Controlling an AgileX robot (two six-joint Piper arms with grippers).
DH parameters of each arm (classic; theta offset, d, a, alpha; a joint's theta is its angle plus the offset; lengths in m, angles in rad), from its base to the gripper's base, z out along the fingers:
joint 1: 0 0.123 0 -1.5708
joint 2: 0.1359 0 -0.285 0
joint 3: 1.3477 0 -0.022 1.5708
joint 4: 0 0.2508 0 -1.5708
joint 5: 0 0 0.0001 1.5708
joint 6: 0 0.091 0 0
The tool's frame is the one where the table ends.
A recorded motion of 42 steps. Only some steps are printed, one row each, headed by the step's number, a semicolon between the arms.
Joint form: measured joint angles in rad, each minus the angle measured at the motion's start. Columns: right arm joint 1, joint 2, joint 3, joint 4, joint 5, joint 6; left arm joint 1, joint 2, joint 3, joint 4, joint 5, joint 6.
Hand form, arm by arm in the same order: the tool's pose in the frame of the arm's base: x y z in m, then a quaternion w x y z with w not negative. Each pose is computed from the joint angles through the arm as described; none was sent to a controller.
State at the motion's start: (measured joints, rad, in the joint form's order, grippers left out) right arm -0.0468 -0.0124 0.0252 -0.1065 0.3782 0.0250; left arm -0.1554 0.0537 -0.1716 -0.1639 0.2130 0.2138
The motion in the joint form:
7: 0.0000 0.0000 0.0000 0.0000 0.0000 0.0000; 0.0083 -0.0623 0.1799 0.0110 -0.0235 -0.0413
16: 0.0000 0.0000 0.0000 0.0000 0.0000 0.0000; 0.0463 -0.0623 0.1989 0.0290 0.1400 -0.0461
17: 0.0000 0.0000 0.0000 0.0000 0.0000 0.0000; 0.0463 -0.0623 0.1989 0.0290 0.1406 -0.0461
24: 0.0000 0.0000 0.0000 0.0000 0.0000 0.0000; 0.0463 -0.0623 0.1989 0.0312 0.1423 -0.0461
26: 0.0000 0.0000 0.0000 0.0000 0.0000 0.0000; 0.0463 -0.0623 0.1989 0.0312 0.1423 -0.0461
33: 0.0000 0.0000 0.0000 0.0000 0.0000 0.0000; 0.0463 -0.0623 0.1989 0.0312 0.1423 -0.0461
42: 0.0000 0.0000 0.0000 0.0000 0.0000 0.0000; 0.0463 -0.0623 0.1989 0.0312 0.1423 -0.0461
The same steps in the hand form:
7: 0.0522 -0.0060 0.1716 0.59060 0.00067 0.80531 -0.05156; 0.0547 -0.0108 0.1938 0.66890 0.07231 0.73796 -0.05246
16: 0.0522 -0.0060 0.1716 0.59060 0.00067 0.80531 -0.05156; 0.0525 -0.0100 0.1729 0.59975 0.07386 0.79581 -0.03902
17: 0.0522 -0.0060 0.1716 0.59060 0.00067 0.80531 -0.05156; 0.0525 -0.0100 0.1729 0.59951 0.07390 0.79599 -0.03904
24: 0.0522 -0.0060 0.1716 0.59060 0.00067 0.80531 -0.05156; 0.0525 -0.0100 0.1727 0.59885 0.07462 0.79646 -0.03817
26: 0.0522 -0.0060 0.1716 0.59060 0.00067 0.80531 -0.05156; 0.0525 -0.0100 0.1727 0.59885 0.07462 0.79646 -0.03817
33: 0.0522 -0.0060 0.1716 0.59060 0.00067 0.80531 -0.05156; 0.0525 -0.0100 0.1727 0.59885 0.07462 0.79646 -0.03817
42: 0.0522 -0.0060 0.1716 0.59060 0.00067 0.80531 -0.05156; 0.0525 -0.0100 0.1727 0.59885 0.07462 0.79646 -0.03817

